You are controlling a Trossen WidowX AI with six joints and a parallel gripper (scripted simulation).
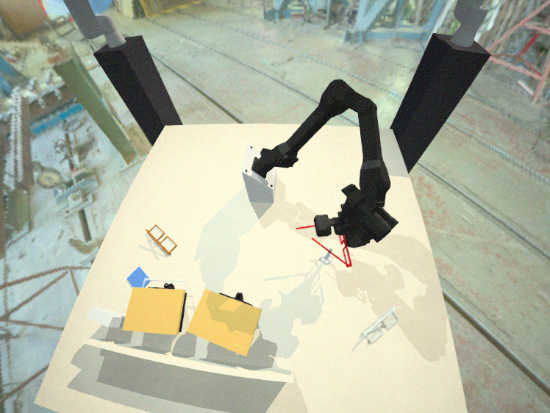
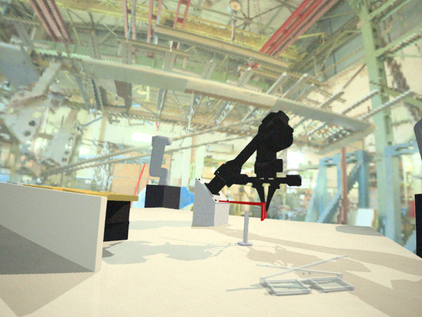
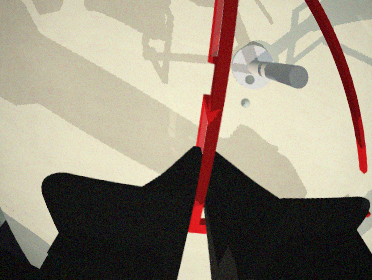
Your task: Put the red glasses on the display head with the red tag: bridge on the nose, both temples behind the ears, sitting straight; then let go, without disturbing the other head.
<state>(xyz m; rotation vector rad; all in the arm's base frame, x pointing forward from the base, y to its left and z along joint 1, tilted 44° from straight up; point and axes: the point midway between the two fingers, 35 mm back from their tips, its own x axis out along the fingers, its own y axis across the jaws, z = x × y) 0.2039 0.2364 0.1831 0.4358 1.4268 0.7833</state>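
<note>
Now: gripper tip 60 mm short of the post, 60 mm above it and 30 mm to the left of it. Round my gripper tip: white slab: 420 mm ahead, 410 mm to the right, 30 mm below; blue tag: 690 mm to the right, 230 mm ahead, 80 mm below.
</note>
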